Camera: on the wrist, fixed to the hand. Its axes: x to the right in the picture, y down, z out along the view.
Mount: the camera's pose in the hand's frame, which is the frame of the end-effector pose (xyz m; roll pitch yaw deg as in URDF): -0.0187 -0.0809 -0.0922 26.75 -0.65 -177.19
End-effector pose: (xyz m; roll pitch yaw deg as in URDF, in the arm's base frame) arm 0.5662 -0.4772 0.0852 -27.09 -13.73 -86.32
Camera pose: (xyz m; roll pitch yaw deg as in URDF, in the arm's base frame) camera 0.4519 -0.4771 0.0368 54.36 11.86 95.93
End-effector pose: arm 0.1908 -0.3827 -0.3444 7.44 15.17 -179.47
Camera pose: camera 0.2349 -0.3140 -0.4379 18.54 -15.43 3.51
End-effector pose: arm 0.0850 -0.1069 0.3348 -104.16 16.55 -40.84
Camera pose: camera 0.0477 -0.1667 0.4369 131.35 -19.11 137.77
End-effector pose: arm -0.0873 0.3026 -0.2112 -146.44 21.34 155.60
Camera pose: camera -0.1185 0.2987 -0.0912 174.29 -22.33 -27.32
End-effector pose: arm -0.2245 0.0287 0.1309 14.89 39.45 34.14
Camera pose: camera -0.2637 -0.0637 0.0579 9.51 -39.30 -142.13
